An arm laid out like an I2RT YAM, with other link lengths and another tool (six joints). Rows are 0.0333 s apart.
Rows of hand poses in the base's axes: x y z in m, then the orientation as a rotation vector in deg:
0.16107, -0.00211, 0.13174, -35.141, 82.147, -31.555
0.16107, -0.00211, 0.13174, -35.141, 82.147, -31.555
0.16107, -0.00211, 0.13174, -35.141, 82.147, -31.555
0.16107, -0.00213, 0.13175, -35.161, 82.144, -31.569
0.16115, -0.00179, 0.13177, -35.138, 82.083, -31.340
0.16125, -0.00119, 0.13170, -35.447, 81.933, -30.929
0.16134, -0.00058, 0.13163, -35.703, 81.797, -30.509
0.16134, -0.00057, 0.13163, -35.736, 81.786, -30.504
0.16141, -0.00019, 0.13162, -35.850, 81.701, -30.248
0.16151, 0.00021, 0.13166, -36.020, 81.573, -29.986
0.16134, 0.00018, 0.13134, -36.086, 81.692, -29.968
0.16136, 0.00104, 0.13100, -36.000, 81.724, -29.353
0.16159, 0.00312, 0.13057, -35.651, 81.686, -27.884
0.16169, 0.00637, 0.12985, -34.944, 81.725, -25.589
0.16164, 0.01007, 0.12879, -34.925, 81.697, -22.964
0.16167, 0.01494, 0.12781, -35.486, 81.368, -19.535
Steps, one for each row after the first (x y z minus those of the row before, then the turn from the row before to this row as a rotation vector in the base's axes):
0.00000, 0.00000, 0.00000, 0.000, 0.000, 0.000
0.00000, 0.00000, 0.00000, 0.000, 0.000, 0.000
0.00000, -0.00002, 0.00001, -0.022, 0.002, 0.002
0.00008, 0.00034, 0.00002, 0.151, -0.033, 0.158
0.00010, 0.00060, -0.00007, 0.036, 0.025, 0.480
0.00009, 0.00061, -0.00007, 0.078, 0.021, 0.453
0.00000, 0.00001, 0.00000, -0.020, 0.002, 0.024
0.00007, 0.00038, -0.00001, 0.075, -0.003, 0.255
0.00010, 0.00040, 0.00004, 0.038, -0.021, 0.303
-0.00017, -0.00003, -0.00032, -0.024, 0.132, 0.003
0.00002, 0.00086, -0.00034, 0.437, 0.088, 0.341
0.00023, 0.00208, -0.00043, 1.131, 0.064, 0.781
0.00010, 0.00325, -0.00072, 1.881, 0.155, 1.099
-0.00005, 0.00370, -0.00106, 1.613, 0.378, 1.700
0.00003, 0.00487, -0.00098, 1.690, 0.435, 2.630

